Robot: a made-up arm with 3 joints. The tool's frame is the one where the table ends. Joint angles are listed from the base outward.
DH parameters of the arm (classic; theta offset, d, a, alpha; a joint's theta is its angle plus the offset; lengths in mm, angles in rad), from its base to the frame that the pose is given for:
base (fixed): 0.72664 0 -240.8 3.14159
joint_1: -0.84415 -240 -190 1.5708
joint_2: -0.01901 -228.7 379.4 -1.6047
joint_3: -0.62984 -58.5 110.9 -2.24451
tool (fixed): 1.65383 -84.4 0 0
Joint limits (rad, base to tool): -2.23..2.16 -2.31..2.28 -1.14..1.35
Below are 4 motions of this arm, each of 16 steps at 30 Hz.
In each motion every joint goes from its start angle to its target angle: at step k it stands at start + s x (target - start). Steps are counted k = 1, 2, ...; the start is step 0. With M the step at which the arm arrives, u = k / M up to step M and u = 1 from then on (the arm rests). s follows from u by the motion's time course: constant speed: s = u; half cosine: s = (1 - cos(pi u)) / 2; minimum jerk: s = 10 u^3 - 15 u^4 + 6 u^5.
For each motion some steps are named. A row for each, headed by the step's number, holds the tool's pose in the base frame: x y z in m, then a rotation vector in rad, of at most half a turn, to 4 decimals.
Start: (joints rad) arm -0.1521 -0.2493 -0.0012
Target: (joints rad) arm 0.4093 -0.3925 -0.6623
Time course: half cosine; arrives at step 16
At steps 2, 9, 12, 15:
2: -0.1010 0.0729 0.3572 -0.8788 -0.0857 -2.0715
9: -0.0518 -0.0145 0.3732 -0.7141 -0.0975 -2.0770
12: -0.0388 -0.0589 0.3780 -0.6334 -0.1249 -2.0867
15: -0.0345 -0.0831 0.3799 -0.5903 -0.1458 -2.0932

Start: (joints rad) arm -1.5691 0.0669 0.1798
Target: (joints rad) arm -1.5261 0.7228 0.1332
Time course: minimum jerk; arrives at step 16
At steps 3, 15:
3: -0.4386 -0.0382 0.2062 -0.4646 -0.8256 -1.0022
15: -0.3260 -0.0356 -0.0462 -0.1707 -1.3977 -1.1496

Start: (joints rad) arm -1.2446 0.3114 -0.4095
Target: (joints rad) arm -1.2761 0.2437 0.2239
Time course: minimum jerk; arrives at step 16
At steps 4, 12, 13, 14, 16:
4: -0.3209 -0.0076 0.1324 -0.3884 -1.0965 -0.8252
12: -0.3808 0.0266 0.1392 -0.5393 -0.9267 -1.2934
13: -0.3843 0.0298 0.1400 -0.5505 -0.9131 -1.3249
14: -0.3863 0.0317 0.1405 -0.5572 -0.9049 -1.3437
16: -0.3873 0.0327 0.1408 -0.5605 -0.9009 -1.3529

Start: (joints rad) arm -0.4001 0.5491 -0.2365
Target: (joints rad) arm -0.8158 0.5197 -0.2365
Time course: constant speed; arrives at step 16
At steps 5, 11, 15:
5: -0.1727 0.0281 0.0418 -0.8901 -1.1898 -1.5465
11: -0.2033 0.0286 0.0456 -0.7769 -1.2175 -1.4216
15: -0.2238 0.0261 0.0482 -0.7030 -1.2322 -1.3370

